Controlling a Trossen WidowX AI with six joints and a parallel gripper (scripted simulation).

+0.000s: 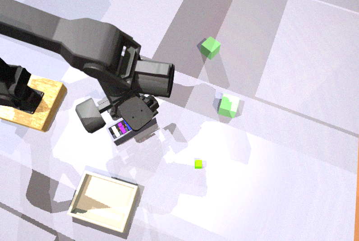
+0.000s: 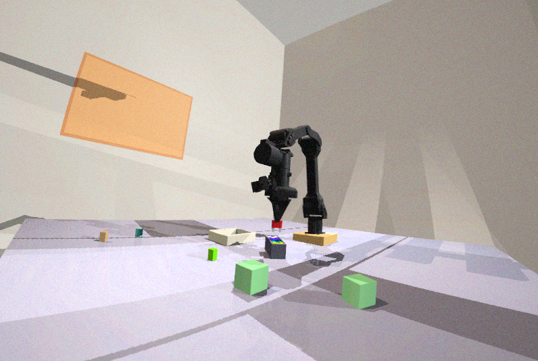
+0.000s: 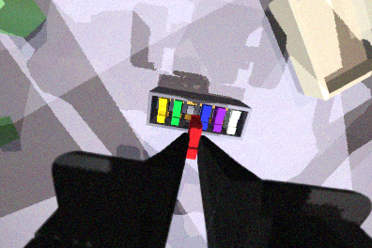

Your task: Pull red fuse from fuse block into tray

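My gripper tip is now 200 mm to the left of the cream tray, 90 mm above it and 10 mm short of it. Also, from my gripper tip: red fuse: 10 mm below; then blue fuse: 70 mm below, 10 mm to the right, 10 mm behind; then green fuse: 70 mm below, 10 mm to the left, 10 mm ahead.
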